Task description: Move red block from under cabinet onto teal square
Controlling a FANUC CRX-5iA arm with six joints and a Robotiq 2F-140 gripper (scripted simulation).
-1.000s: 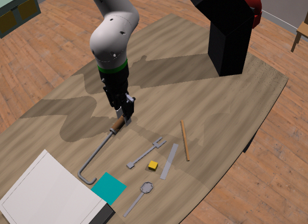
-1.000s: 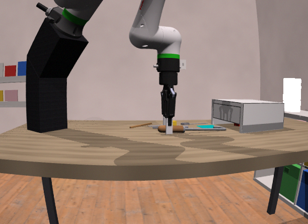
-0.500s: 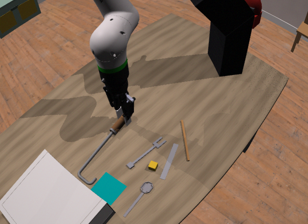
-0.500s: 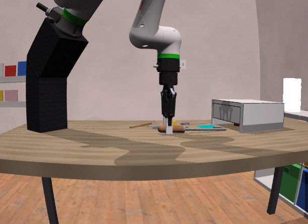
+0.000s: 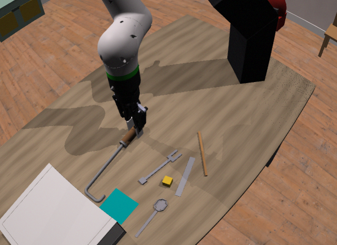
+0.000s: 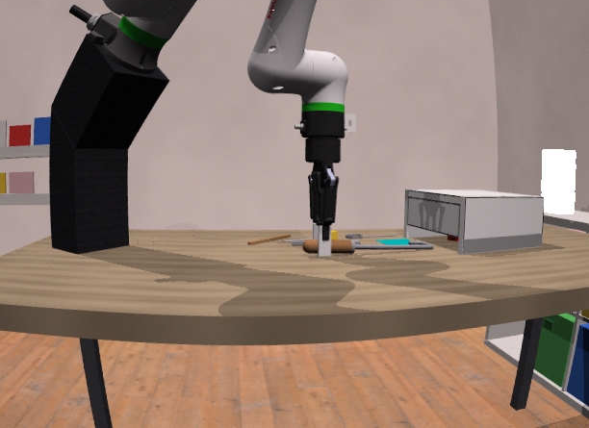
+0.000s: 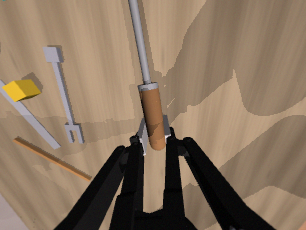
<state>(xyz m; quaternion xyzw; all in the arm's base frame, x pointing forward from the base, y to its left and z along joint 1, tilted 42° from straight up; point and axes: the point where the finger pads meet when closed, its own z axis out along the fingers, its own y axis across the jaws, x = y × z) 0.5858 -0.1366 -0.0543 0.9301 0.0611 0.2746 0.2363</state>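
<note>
Right now the teal square is 260 mm ahead of my hand, 120 mm to the left of it and 40 mm below it. From my hand the other things lie so: grey fork tool (70 mm ahead, 150 mm to the left, 30 mm below); grey flat bar (50 mm ahead, 240 mm to the left, 40 mm below); yellow cube (100 mm ahead, 200 mm to the left, 30 mm below).
</note>
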